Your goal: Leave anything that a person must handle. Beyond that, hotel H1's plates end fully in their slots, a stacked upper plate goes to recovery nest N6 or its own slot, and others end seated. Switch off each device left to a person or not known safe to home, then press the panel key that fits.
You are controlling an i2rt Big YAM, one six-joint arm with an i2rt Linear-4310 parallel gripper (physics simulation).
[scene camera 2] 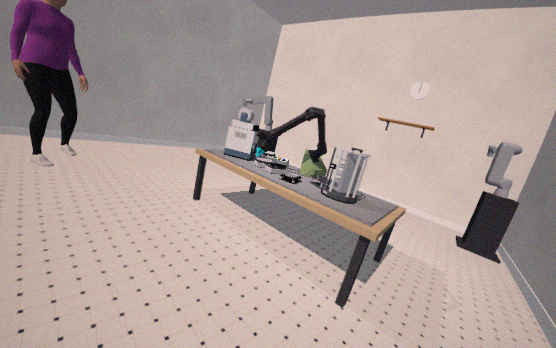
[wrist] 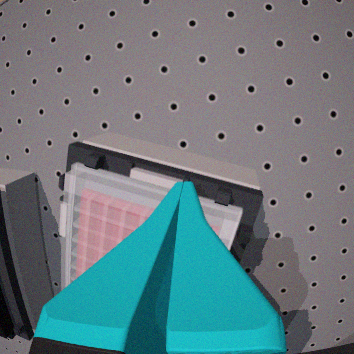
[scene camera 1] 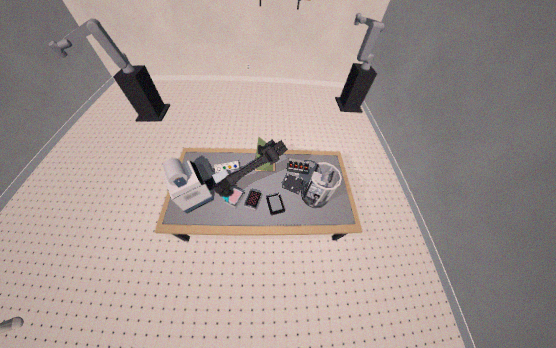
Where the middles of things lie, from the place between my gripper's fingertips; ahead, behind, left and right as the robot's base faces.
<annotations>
Now: the clear round plate hotel (scene camera 2: 346, 170) 90 mm behind my hand, 750 mm to the left of it and 100 mm above it.
</annotations>
